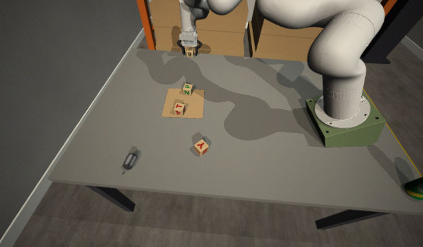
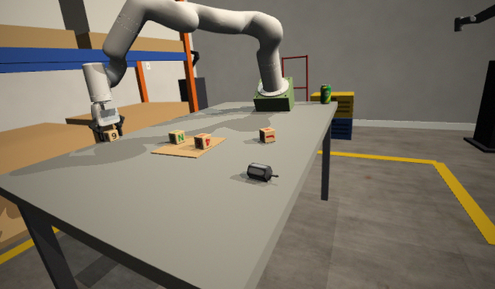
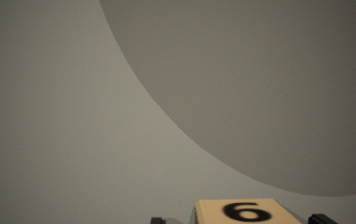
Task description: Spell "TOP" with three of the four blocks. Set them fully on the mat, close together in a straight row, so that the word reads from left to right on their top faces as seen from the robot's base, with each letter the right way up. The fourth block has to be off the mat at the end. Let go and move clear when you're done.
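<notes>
The tan mat is 430 mm to the left of my hand and 20 mm below it. Also, from my hand: dark motor: 780 mm to the left, 180 mm ahead; then P block: 360 mm to the left, 20 mm behind, 10 mm above; then green can: 920 mm behind, 870 mm to the left, 40 mm above.
</notes>
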